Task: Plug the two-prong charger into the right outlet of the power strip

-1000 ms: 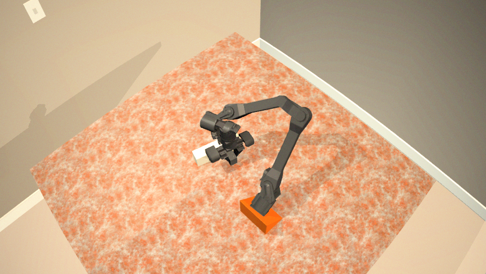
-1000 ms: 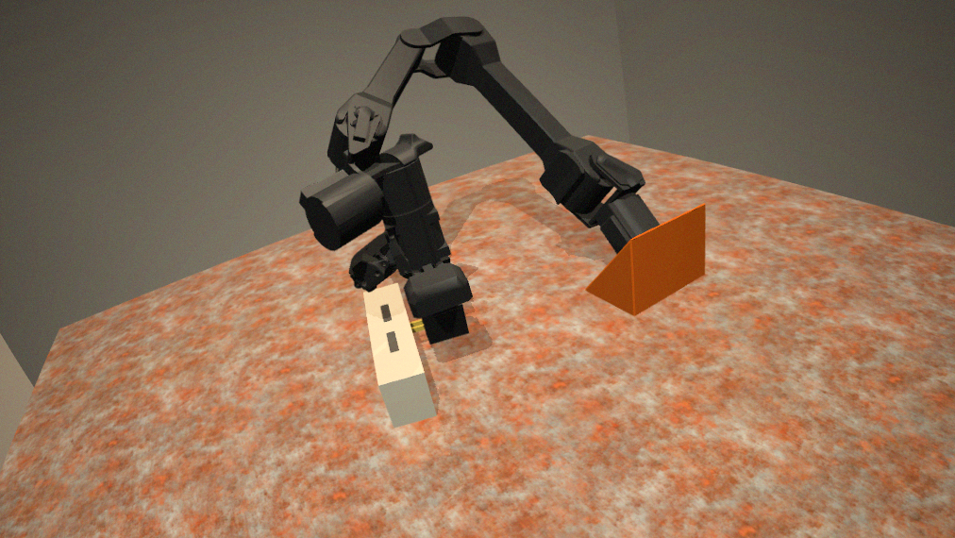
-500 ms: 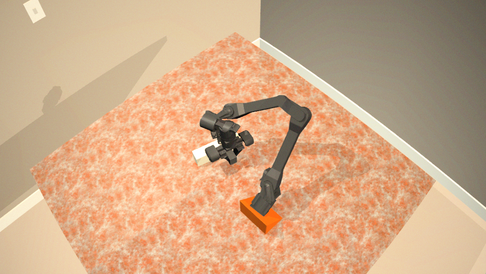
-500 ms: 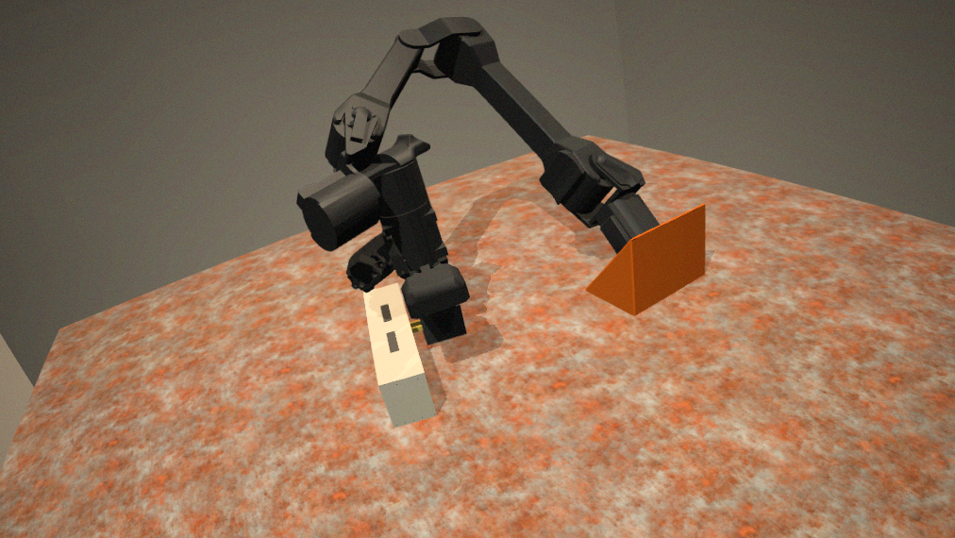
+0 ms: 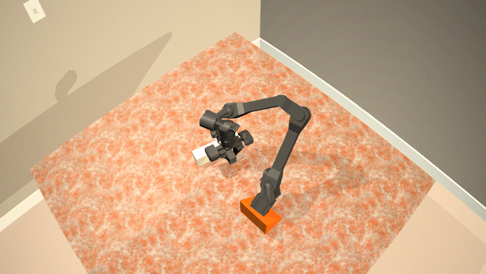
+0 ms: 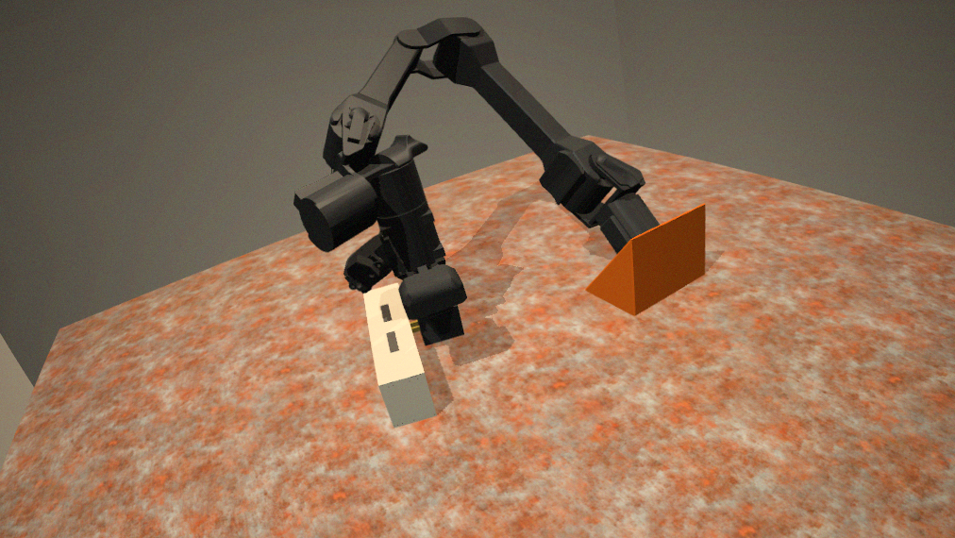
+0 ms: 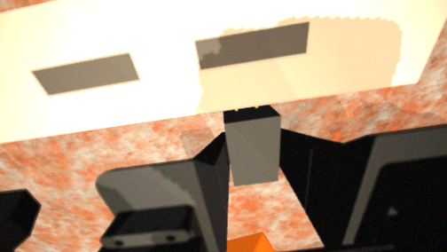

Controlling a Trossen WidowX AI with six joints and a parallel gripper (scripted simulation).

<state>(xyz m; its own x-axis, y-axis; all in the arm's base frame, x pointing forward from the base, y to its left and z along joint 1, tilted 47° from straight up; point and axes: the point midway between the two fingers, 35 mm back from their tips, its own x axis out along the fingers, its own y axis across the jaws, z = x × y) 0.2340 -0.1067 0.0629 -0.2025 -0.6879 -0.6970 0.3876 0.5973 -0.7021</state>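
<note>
Now: gripper tip 20 mm short of the two-prong charger, 10 mm to the left of it and 10 mm below it.
</note>
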